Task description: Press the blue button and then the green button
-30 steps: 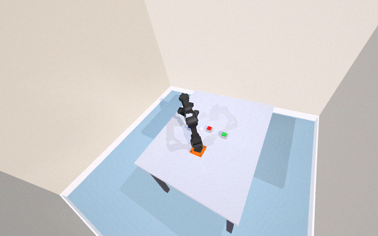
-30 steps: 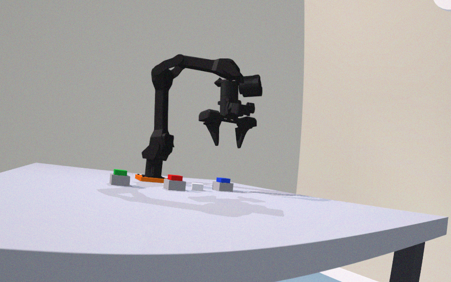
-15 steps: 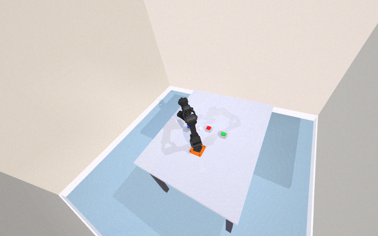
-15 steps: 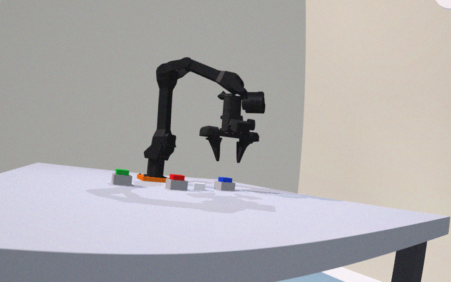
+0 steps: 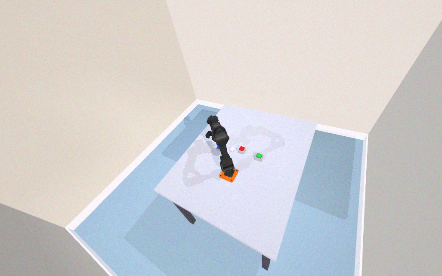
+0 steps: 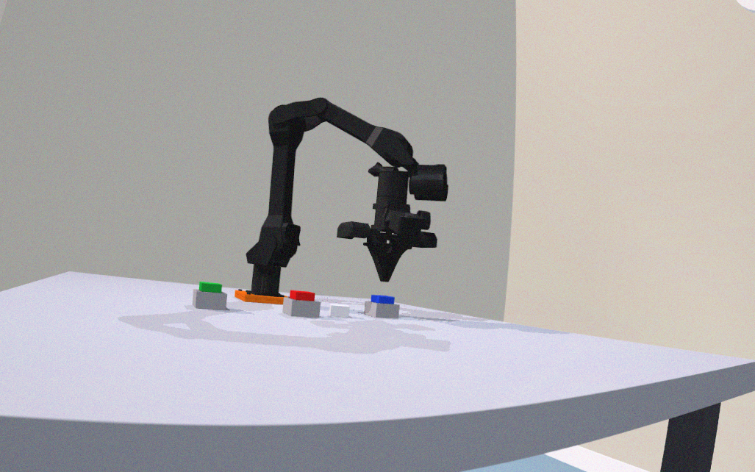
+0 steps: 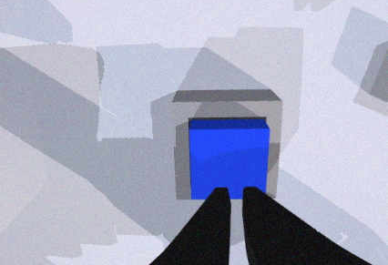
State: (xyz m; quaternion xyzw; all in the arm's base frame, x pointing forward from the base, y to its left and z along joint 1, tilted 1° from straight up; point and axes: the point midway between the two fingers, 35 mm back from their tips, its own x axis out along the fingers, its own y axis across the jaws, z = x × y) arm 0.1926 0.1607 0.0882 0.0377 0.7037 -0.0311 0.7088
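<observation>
Right now my gripper tip is 3 cm above the blue button. The rest, counted from my gripper tip: red button: 18 cm to the right, 3 cm below, 3 cm ahead; then small white block: 10 cm to the right, 6 cm below, 2 cm ahead; then green button: 33 cm to the right, 3 cm below.
</observation>
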